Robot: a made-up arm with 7 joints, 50 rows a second.
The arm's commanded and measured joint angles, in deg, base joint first. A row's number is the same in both.
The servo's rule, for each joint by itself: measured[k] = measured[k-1] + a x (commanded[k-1-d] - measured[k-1]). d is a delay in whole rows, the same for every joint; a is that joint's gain. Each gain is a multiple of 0.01, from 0.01 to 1. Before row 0 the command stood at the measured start. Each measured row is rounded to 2 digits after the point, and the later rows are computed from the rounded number. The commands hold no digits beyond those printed.
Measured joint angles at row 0:
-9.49 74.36 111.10 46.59 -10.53 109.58 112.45
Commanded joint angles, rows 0 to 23:
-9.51 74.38 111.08 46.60 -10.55 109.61 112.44
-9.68 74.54 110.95 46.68 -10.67 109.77 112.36
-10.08 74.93 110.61 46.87 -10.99 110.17 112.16
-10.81 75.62 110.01 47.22 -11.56 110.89 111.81
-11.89 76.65 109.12 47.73 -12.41 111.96 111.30
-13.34 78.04 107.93 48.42 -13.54 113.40 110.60
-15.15 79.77 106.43 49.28 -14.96 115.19 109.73
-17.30 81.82 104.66 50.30 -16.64 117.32 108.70
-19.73 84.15 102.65 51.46 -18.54 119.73 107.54
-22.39 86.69 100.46 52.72 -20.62 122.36 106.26
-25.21 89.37 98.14 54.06 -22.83 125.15 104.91
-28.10 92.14 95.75 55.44 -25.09 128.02 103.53
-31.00 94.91 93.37 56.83 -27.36 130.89 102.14
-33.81 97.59 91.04 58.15 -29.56 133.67 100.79
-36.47 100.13 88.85 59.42 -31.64 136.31 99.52
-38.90 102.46 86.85 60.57 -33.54 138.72 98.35
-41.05 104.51 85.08 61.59 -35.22 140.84 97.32
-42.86 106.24 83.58 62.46 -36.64 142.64 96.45
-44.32 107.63 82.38 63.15 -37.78 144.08 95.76
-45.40 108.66 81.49 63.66 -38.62 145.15 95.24
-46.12 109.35 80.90 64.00 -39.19 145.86 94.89
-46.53 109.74 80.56 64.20 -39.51 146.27 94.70
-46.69 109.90 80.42 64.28 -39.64 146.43 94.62
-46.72 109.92 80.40 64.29 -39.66 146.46 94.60
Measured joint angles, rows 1 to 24:
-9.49 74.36 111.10 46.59 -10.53 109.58 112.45
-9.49 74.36 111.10 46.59 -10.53 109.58 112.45
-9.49 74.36 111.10 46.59 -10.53 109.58 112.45
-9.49 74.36 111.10 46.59 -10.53 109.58 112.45
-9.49 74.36 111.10 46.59 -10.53 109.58 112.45
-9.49 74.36 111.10 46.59 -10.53 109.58 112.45
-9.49 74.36 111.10 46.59 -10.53 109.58 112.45
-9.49 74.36 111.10 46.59 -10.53 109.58 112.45
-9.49 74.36 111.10 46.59 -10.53 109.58 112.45
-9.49 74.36 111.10 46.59 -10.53 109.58 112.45
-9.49 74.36 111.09 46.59 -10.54 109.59 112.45
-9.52 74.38 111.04 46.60 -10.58 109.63 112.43
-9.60 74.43 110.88 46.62 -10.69 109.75 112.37
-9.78 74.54 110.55 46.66 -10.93 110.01 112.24
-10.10 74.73 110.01 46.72 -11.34 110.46 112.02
-10.59 75.03 109.22 46.82 -11.96 111.14 111.69
-11.27 75.46 108.16 46.97 -12.80 112.07 111.24
-12.17 76.03 106.83 47.17 -13.88 113.28 110.66
-13.30 76.76 105.24 47.43 -15.18 114.76 109.94
-14.66 77.65 103.42 47.75 -16.70 116.51 109.09
-16.24 78.70 101.41 48.13 -18.42 118.50 108.13
-18.02 79.91 99.26 48.57 -20.29 120.69 107.07
-19.97 81.26 97.02 49.07 -22.27 123.04 105.94
-22.05 82.73 94.75 49.61 -24.31 125.48 104.76
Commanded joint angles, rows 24 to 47:
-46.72 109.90 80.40 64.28 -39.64 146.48 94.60
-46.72 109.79 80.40 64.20 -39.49 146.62 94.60
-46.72 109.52 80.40 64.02 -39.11 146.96 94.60
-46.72 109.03 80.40 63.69 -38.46 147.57 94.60
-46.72 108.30 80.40 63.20 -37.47 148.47 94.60
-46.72 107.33 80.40 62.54 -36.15 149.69 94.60
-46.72 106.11 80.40 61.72 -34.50 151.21 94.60
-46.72 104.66 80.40 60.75 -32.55 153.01 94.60
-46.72 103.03 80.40 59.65 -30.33 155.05 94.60
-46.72 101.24 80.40 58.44 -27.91 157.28 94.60
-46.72 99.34 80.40 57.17 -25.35 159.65 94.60
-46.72 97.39 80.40 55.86 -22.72 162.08 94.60
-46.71 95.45 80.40 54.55 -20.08 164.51 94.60
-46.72 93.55 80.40 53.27 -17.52 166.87 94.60
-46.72 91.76 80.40 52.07 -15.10 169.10 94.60
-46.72 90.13 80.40 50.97 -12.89 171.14 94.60
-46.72 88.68 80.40 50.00 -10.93 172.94 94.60
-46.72 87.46 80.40 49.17 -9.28 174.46 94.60
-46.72 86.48 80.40 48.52 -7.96 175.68 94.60
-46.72 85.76 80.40 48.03 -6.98 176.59 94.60
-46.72 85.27 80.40 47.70 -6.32 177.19 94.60
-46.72 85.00 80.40 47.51 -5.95 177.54 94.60
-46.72 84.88 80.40 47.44 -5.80 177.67 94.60
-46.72 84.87 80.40 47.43 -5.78 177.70 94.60
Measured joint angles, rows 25 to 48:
-24.21 84.30 92.51 50.20 -26.36 127.97 103.55
-26.41 85.93 90.36 50.82 -28.37 130.44 102.35
-28.61 87.60 88.35 51.47 -30.29 132.83 101.19
-30.75 89.28 86.54 52.13 -32.07 135.09 100.10
-32.79 90.93 84.96 52.79 -33.67 137.16 99.10
-34.68 92.53 83.64 53.44 -35.06 139.00 98.21
-36.40 94.04 82.60 54.07 -36.22 140.58 97.45
-37.92 95.45 81.82 54.68 -37.14 141.89 96.82
-39.24 96.75 81.29 55.26 -37.84 142.93 96.31
-40.36 97.94 80.95 55.80 -38.35 143.74 95.92
-41.31 99.02 80.74 56.31 -38.71 144.37 95.62
-42.12 99.99 80.61 56.78 -38.93 144.89 95.39
-42.81 100.85 80.53 57.21 -38.98 145.37 95.21
-43.40 101.59 80.48 57.60 -38.83 145.88 95.07
-43.90 102.19 80.45 57.94 -38.45 146.48 94.96
-44.32 102.65 80.43 58.22 -37.81 147.22 94.88
-44.68 102.96 80.42 58.43 -36.88 148.14 94.82
-44.99 103.11 80.41 58.57 -35.67 149.26 94.77
-45.25 103.10 80.41 58.63 -34.17 150.59 94.73
-45.47 102.93 80.41 58.62 -32.42 152.13 94.70
-45.66 102.61 80.41 58.53 -30.44 153.86 94.68
-45.82 102.14 80.41 58.37 -28.28 155.75 94.66
-45.95 101.54 80.41 58.14 -25.98 157.76 94.65
-46.07 100.82 80.41 57.85 -23.61 159.86 94.64

